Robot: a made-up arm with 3 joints. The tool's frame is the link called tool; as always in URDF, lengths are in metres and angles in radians.
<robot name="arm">
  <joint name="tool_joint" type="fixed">
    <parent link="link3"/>
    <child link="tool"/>
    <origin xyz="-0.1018 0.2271 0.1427" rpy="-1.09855 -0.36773 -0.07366"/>
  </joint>
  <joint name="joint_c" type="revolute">
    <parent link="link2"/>
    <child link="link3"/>
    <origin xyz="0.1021 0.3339 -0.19" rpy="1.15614 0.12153 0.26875"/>
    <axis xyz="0 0 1"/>
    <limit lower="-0.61" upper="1.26" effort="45" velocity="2.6"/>
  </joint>
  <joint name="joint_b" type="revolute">
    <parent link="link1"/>
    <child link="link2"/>
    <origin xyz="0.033 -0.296 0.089" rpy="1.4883 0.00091 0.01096"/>
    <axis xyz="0 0 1"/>
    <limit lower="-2.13" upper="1.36" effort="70" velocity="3"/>
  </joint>
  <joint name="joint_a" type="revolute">
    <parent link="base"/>
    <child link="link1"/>
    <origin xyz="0.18 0.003 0.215" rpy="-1.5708 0 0"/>
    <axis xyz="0 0 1"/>
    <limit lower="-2.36" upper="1.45" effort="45" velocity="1.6"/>
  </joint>
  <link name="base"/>
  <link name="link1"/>
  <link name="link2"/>
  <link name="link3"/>
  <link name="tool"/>
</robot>
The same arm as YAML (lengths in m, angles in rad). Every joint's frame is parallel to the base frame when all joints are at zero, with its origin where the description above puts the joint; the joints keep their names.
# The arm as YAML. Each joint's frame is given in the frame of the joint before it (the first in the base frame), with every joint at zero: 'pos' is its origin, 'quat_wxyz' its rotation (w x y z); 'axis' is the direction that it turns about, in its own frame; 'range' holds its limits. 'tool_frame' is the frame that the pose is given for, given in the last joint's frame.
length_unit: m
angle_unit: rad
joints:
  - joint: joint_a
    pos: [0.18, 0.003, 0.215]
    quat_wxyz: [1.0, 0.0, 0.0, 0.0]
    axis: [0.0, 1.0, 0.0]
    range: [-2.36, 1.45]
  - joint: joint_b
    pos: [0.033, 0.089, 0.296]
    quat_wxyz: [1.0, 0.0, 0.0, 0.0]
    axis: [0.011, 0.082403, 0.996538]
    range: [-2.13, 1.36]
  - joint: joint_c
    pos: [0.1, 0.317, -0.218]
    quat_wxyz: [1.0, 0.0, 0.0, 0.0]
    axis: [0.294494, -0.833783, 0.46699]
    range: [-0.61, 1.26]
tool_frame:
  pos: [-0.053, -0.033, 0.28]
  quat_wxyz: [0.998078, -0.032879, 0.018814, -0.049049]

